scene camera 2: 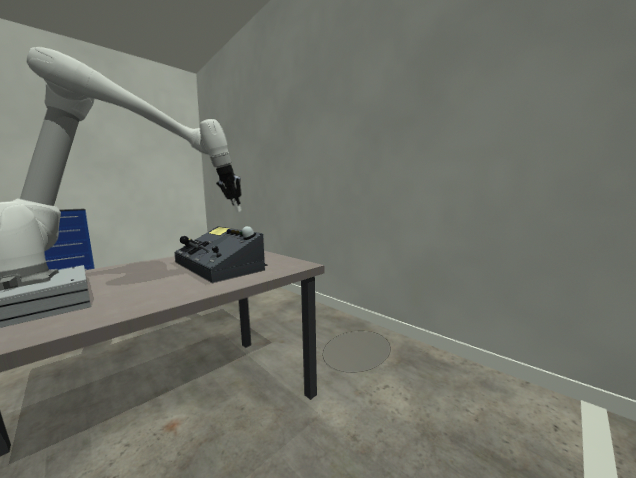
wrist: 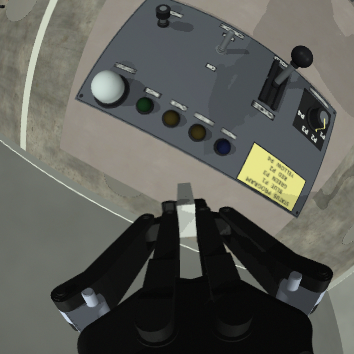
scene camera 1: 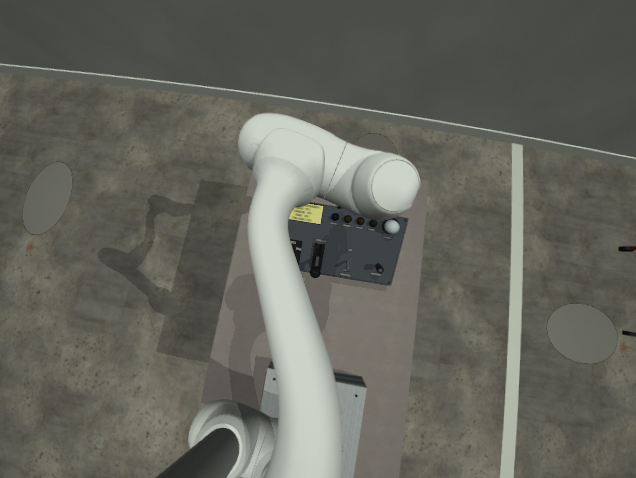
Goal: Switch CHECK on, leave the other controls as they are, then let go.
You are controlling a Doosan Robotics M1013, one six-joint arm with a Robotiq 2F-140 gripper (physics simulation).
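Where they show: gripper, between the fingertips: [scene camera 2: 239, 211] [wrist: 184, 194]; arm's base, origin of its link: [scene camera 2: 20, 282].
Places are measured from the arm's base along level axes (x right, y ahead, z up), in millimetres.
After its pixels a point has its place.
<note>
The dark control box [scene camera 1: 388, 251] @[z 47, x 157, y 703 mm] [scene camera 2: 239, 259] @[z 5, x 201, y 707 mm] [wrist: 170, 65] @[z 54, x 71, y 707 mm] stands on the table. A small metal toggle [scene camera 1: 347, 264] @[z 45, x 16, y 613 mm] [wrist: 225, 42] @[z 42, x 18, y 617 mm] sits between a black knob and the big lever; its name label is too blurred to read surely. Its bat appears to lean toward that label, away from the ON mark [wrist: 211, 66] @[z 39, x 13, y 669 mm]. My gripper [scene camera 2: 238, 208] @[z 200, x -46, y 817 mm] [wrist: 184, 194] @[z 200, x -46, y 817 mm] is shut and empty, pointing down above the back edge of the box, apart from it. The gripper is hidden under the arm in scene camera 1.
On the box are a big ball-topped lever [scene camera 1: 315, 271] @[z 93, x -95, y 554 mm] [scene camera 2: 184, 240] @[z 74, x -76, y 548 mm] [wrist: 301, 56] @[z 90, x -89, y 560 mm], a black knob [scene camera 1: 379, 268] @[z 64, x 133, y 628 mm] [wrist: 163, 12] @[z 64, x 132, y 630 mm], a rotary selector [wrist: 320, 119] @[z 53, x -214, y 601 mm], a white dome [scene camera 1: 391, 226] @[z 135, x 124, y 776 mm] [scene camera 2: 247, 231] @[z 117, x 155, y 771 mm] [wrist: 107, 87] @[z 133, x 120, y 776 mm], several small lamps and a yellow note [scene camera 1: 307, 213] @[z 88, x -181, y 755 mm] [scene camera 2: 219, 231] @[z 87, x -189, y 753 mm] [wrist: 272, 176] @[z 88, x -192, y 754 mm].
</note>
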